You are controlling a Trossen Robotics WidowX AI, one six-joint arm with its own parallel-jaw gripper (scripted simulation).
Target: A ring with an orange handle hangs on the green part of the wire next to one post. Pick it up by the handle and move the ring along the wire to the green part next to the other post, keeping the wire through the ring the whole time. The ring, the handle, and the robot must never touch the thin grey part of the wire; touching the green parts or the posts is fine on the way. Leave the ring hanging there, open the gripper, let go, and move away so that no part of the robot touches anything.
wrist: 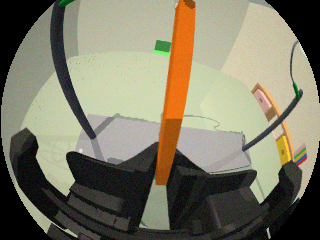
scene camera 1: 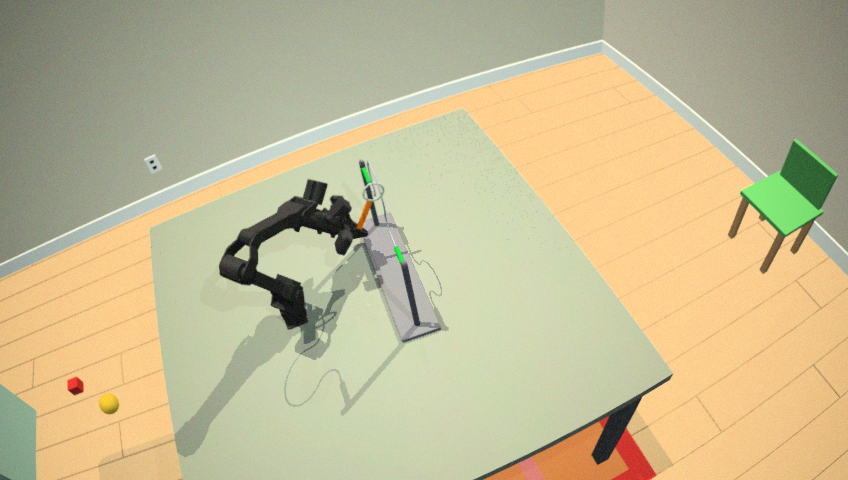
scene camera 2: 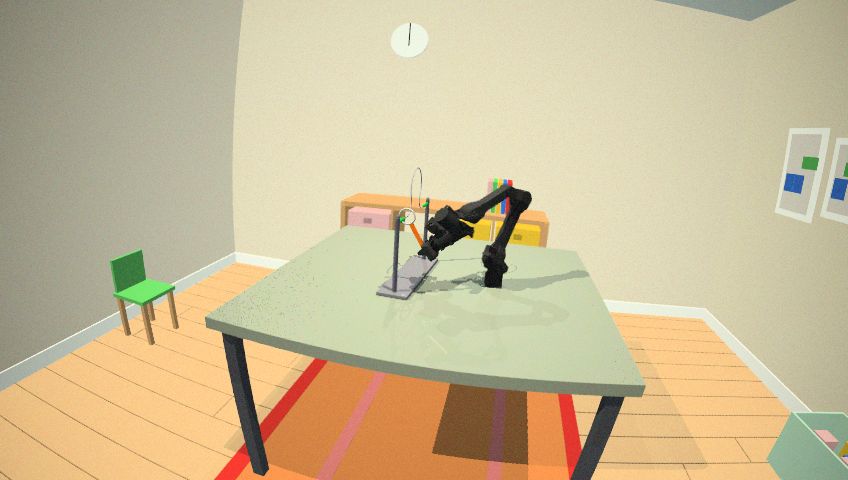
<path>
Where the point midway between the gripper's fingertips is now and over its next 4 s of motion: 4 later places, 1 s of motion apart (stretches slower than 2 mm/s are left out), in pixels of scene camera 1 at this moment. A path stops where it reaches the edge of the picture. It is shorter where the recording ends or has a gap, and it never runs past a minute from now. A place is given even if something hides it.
My gripper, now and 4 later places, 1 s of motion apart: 367, 233; 363, 223; 361, 218; 358, 222; 337, 216
</path>
